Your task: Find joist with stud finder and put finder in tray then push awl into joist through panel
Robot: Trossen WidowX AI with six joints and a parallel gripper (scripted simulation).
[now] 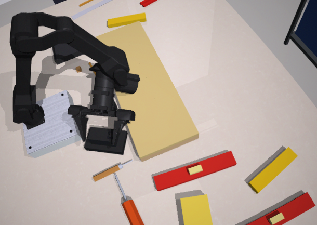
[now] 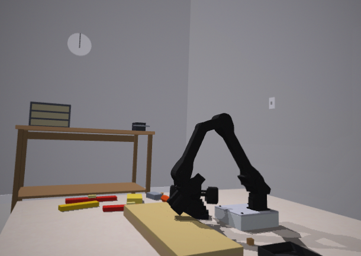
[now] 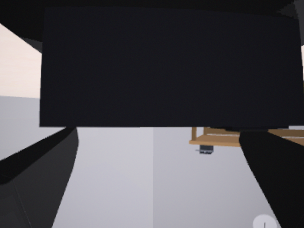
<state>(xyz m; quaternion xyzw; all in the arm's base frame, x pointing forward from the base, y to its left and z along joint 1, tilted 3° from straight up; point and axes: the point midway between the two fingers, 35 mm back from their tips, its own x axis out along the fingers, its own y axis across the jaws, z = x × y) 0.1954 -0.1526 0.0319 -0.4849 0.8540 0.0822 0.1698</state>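
Now: the stud finder 3 cm ahead of my gripper tip, 2 cm to the left of it and 2 cm below it. From my gripper tip the other things lie so: black tray (50 cm to the left, 5 cm below, 2 cm behind); then orange screwdriver (16 cm to the right, 5 cm below, 1 cm ahead); then ruler (69 cm to the left, 18 cm ahead, 6 cm below).
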